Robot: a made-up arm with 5 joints.
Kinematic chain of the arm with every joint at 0, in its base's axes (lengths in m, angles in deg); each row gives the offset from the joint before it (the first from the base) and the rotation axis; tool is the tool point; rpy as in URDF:
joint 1: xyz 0 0 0.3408 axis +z
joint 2: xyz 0 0 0 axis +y
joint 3: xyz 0.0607 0 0.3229 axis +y
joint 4: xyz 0.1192 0 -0.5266 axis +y
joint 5: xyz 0.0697 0 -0.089 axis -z
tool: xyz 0 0 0 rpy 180 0 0
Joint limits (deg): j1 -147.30..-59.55 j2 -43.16..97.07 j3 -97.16..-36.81 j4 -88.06..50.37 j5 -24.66..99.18
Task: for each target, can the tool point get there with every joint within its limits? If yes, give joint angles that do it. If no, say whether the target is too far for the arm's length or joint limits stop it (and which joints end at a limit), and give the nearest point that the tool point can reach.
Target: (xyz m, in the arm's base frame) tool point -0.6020 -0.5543 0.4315
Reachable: yes | joints -137.36 27.48 -83.98 -7.41 35.85
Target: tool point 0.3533 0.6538 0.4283
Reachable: no: joint limits stop it (at a limit: joint 2, joint 3, joint 4) | nearest point 0.0917 0.1698 -0.1578 | short by 0.804 m
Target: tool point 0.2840 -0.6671 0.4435
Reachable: yes | joints -66.94 8.29 -65.90 19.29 57.67
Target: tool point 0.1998 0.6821 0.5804
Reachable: no: joint limits stop it (at a limit: joint 2, joint 3, joint 4) | nearest point 0.0126 0.0431 1.1063 | short by 0.848 m
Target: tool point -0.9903 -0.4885 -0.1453
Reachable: no: too far | nearest point -0.6729 -0.4320 -0.0134 | short by 0.348 m
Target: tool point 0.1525 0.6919 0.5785
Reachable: no: joint limits stop it (at a limit: joint 2, joint 3, joint 4) | nearest point 0.0097 0.0439 1.1063 | short by 0.848 m
